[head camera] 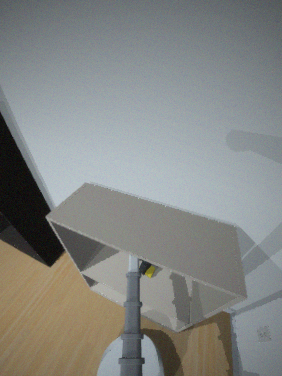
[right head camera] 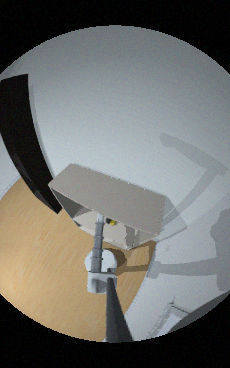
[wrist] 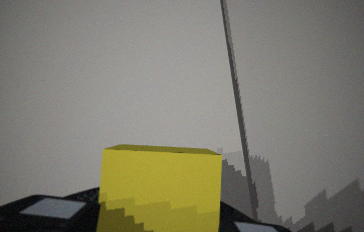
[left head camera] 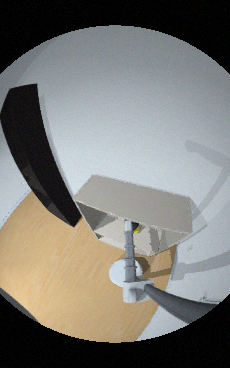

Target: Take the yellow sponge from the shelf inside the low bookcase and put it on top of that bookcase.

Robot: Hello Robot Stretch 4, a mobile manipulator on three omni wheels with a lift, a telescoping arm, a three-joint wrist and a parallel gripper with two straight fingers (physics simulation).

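The low bookcase is grey-beige, with a bare top board and an open front. The yellow sponge is inside it, below the top board, and partly hidden by the arm and gripper. In the wrist view the sponge stands upright as a wide block, low in the middle. My gripper is shut on the sponge, one black finger against each side. The fingertips are hidden behind the sponge's front face, and its lower end is cut off.
My arm reaches through the bookcase's open front, under the top board's edge. A tall black cabinet stands at the left, close to the bookcase. A pale wall is behind. An upright divider stands to the right inside the bookcase.
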